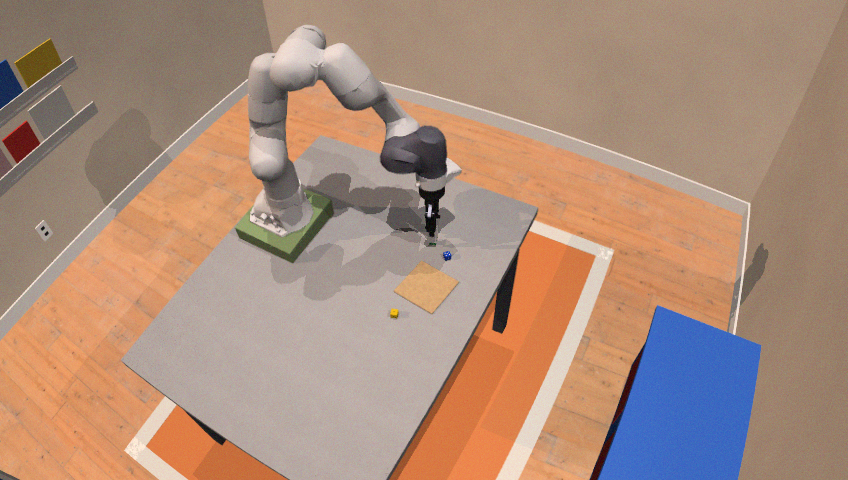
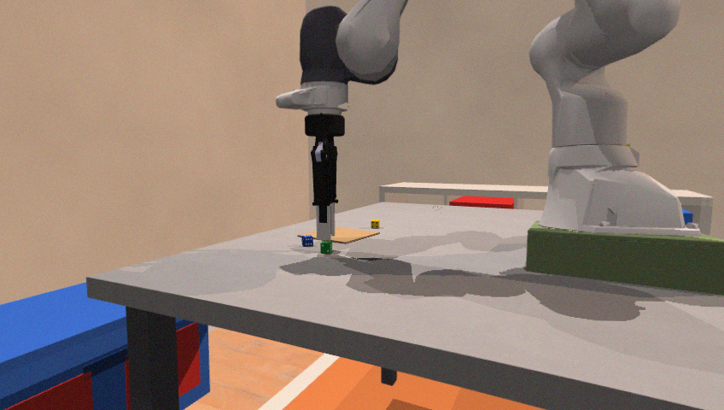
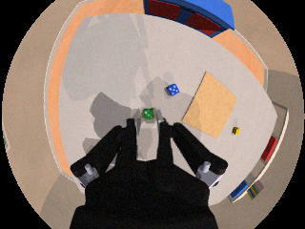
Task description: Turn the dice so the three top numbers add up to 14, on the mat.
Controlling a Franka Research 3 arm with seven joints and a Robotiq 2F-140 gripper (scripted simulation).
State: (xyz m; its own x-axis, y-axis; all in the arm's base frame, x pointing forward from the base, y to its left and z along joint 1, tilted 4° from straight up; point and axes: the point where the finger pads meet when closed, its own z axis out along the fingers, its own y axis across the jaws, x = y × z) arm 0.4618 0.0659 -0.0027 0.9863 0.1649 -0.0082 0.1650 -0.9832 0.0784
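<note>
Right now the green die is 5 cm below my hand. Round my hand: tan mat (17 cm to the right, 6 cm below, 3 cm ahead); then yellow die (29 cm to the right, 5 cm below, 2 cm behind); then blue die (6 cm ahead, 5 cm below, 4 cm to the right).
</note>
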